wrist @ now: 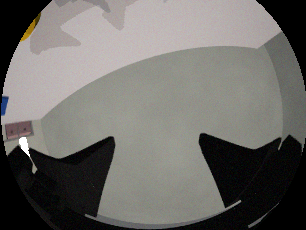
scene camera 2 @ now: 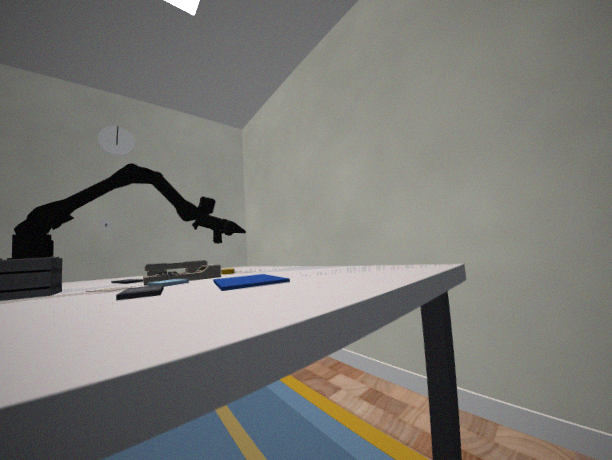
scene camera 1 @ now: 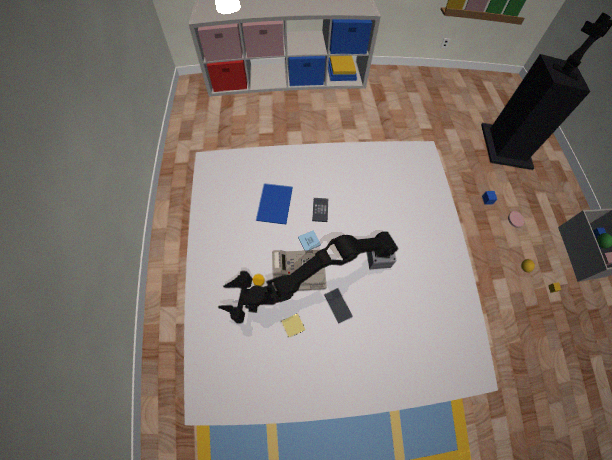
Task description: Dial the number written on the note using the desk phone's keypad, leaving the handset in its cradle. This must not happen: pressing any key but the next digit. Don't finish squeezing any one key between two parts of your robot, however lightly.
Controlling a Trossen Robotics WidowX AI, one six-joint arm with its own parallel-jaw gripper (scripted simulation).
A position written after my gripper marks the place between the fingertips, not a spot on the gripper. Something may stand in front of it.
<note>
In view: my gripper (scene camera 1: 221,296) and a blue book (scene camera 1: 275,200).
My gripper also shows in the wrist view (wrist: 157,140).
</note>
